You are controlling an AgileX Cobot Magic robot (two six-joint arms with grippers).
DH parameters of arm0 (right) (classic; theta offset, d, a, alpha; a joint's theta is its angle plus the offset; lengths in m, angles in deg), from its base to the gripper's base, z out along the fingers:
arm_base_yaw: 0 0.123 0 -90
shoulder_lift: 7.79 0 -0.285 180
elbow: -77.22 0 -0.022 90
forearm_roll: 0 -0.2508 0 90
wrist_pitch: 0 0 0.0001 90
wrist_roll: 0 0.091 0 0
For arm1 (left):
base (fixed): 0 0 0 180
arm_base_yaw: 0 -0.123 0 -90
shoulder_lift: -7.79 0 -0.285 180
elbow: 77.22 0 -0.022 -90
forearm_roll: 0 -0.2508 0 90
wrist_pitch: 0 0 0.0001 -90
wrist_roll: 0 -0.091 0 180
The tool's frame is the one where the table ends.
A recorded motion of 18 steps. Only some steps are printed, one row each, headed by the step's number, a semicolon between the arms.
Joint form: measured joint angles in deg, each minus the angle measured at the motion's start. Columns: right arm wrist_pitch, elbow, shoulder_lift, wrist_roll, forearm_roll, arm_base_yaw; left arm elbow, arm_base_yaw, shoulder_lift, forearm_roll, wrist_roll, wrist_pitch.
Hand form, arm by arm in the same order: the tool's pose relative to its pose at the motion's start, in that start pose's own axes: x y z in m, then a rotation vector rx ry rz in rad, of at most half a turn. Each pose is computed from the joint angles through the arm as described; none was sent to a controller.
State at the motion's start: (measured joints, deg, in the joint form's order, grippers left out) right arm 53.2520 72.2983 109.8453 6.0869 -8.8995 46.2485; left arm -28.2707 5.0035 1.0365 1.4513 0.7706 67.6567
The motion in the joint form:
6: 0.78 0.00 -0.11 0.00 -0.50 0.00; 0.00 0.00 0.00 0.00 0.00 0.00
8: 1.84 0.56 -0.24 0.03 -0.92 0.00; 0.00 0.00 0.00 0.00 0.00 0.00
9: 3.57 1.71 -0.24 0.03 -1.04 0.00; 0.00 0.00 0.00 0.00 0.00 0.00
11: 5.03 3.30 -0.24 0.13 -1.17 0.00; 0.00 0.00 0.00 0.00 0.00 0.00
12: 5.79 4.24 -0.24 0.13 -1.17 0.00; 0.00 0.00 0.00 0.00 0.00 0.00
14: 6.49 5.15 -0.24 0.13 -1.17 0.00; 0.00 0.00 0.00 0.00 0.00 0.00
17: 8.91 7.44 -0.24 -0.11 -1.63 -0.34; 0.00 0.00 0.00 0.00 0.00 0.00
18: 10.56 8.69 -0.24 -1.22 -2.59 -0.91; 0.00 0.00 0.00 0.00 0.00 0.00
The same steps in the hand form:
6: 0.0013 0.0006 -0.0007 -0.0059 0.0124 0.0049; 0.0000 0.0000 0.0000 0.0000 0.0000 0.0000
8: 0.0011 0.0017 -0.0036 -0.0123 0.0198 0.0081; 0.0000 0.0000 0.0000 0.0000 0.0000 0.0000
9: -0.0004 0.0030 -0.0080 -0.0149 0.0305 0.0064; 0.0000 0.0000 0.0000 0.0000 0.0000 0.0000
11: -0.0037 0.0049 -0.0140 -0.0196 0.0291 0.0053; 0.0000 0.0000 0.0000 0.0000 0.0000 0.0000
12: -0.0058 0.0058 -0.0176 -0.0214 0.0264 0.0029; 0.0000 0.0000 0.0000 0.0000 0.0000 0.0000
14: -0.0078 0.0068 -0.0212 -0.0232 0.0231 0.0006; 0.0000 0.0000 0.0000 0.0000 0.0000 0.0000
17: -0.0119 0.0075 -0.0305 -0.0332 0.0261 0.0000; 0.0000 0.0000 0.0000 0.0000 0.0000 0.0000
18: -0.0140 0.0064 -0.0360 -0.0491 0.0332 -0.0056; 0.0000 0.0000 0.0000 0.0000 0.0000 0.0000

